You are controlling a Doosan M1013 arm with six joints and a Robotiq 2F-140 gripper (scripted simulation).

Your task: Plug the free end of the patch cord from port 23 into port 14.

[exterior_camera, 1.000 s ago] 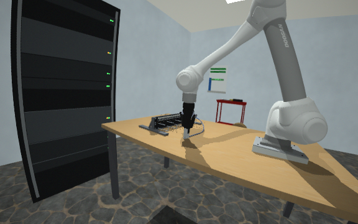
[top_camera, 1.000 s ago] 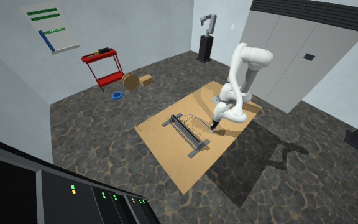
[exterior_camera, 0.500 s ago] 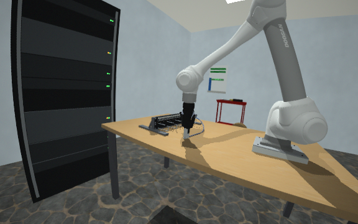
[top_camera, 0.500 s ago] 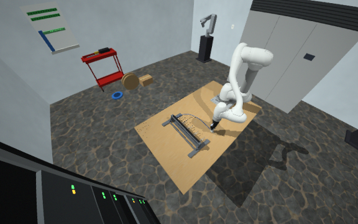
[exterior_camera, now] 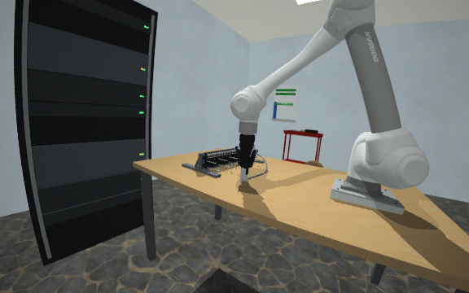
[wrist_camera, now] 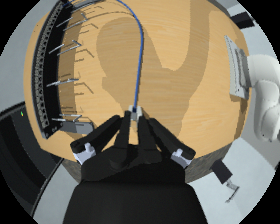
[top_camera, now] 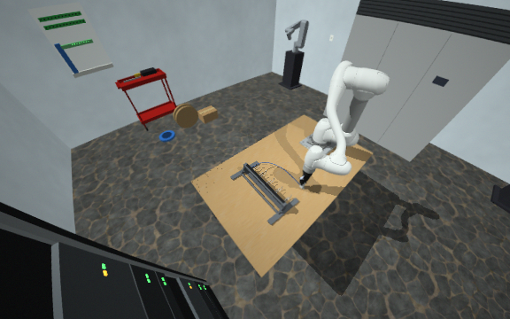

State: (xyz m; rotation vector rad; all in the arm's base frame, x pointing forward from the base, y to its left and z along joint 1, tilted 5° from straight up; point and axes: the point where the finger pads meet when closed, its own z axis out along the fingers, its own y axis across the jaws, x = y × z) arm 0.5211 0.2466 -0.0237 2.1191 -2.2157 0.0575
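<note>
The free end of patch cord lies 10 mm to the left of my hand and 30 mm below it.
</note>
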